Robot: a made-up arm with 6 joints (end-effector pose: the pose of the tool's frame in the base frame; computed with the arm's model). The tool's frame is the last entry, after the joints. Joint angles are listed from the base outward.
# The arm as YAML. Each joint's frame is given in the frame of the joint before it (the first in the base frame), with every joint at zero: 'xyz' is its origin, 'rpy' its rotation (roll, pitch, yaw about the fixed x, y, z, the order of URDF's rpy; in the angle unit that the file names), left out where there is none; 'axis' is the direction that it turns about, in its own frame. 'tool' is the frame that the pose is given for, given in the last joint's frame.
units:
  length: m
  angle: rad
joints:
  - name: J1
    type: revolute
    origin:
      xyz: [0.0, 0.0, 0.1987]
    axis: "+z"
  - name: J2
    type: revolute
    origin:
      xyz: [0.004, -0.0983, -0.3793]
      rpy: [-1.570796, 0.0, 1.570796]
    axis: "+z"
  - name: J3
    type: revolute
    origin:
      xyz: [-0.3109, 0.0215, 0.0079]
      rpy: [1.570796, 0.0, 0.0]
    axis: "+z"
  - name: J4
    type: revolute
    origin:
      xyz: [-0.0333, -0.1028, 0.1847]
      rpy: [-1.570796, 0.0, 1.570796]
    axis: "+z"
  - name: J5
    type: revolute
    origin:
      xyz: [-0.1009, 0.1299, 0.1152]
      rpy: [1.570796, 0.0, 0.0]
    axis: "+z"
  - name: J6
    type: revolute
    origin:
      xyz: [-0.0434, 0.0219, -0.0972]
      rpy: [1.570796, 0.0, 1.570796]
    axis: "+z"
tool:
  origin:
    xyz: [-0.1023, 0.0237, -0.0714]
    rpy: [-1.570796, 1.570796, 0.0]
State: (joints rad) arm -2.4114 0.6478 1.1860 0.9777 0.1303 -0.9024
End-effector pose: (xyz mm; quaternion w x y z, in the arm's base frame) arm -149.5 -167.3 58.4 0.8622 0.1977 -0.2705 -0.3800
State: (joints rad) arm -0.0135 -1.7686 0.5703 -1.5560 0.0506 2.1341
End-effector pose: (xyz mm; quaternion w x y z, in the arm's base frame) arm -80.7 79.0 -754.5 0.6379 -0.3037 -0.4519 0.5446
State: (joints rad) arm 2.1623 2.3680 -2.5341 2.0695 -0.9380 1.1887
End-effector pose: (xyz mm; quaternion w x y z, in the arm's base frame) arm -174.5 -551.4 -325.4 0.2002 -0.7858 0.1819 0.5563
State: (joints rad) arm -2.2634 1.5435 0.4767 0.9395 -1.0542 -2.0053
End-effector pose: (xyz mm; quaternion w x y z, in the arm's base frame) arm -208.6 -304.7 269.7 0.6590 0.0476 -0.5311 -0.5305
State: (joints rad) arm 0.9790 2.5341 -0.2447 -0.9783 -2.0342 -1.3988
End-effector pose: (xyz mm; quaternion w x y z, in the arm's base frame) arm -352.1 180.1 70.1 0.0830 -0.0467 -0.9917 0.0870
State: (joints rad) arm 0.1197 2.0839 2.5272 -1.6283 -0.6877 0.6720
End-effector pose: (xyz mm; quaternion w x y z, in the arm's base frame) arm 239.8 19.2 92.3 0.6582 0.5666 -0.3006 -0.3942
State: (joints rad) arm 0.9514 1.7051 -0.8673 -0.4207 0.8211 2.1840
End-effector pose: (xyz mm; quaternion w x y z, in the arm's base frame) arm 221.5 -123.4 357.8 0.1932 0.9240 0.3184 0.0872
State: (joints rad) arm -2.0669 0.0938 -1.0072 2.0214 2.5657 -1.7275
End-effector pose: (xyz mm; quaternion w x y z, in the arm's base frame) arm -540.1 206.7 119.1 0.5149 0.1999 0.4578 -0.6967
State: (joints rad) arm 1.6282 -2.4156 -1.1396 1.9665 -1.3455 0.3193
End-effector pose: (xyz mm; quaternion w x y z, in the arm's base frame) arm -70.8 -127.1 -932.9 0.6770 -0.1165 0.3817 -0.6184
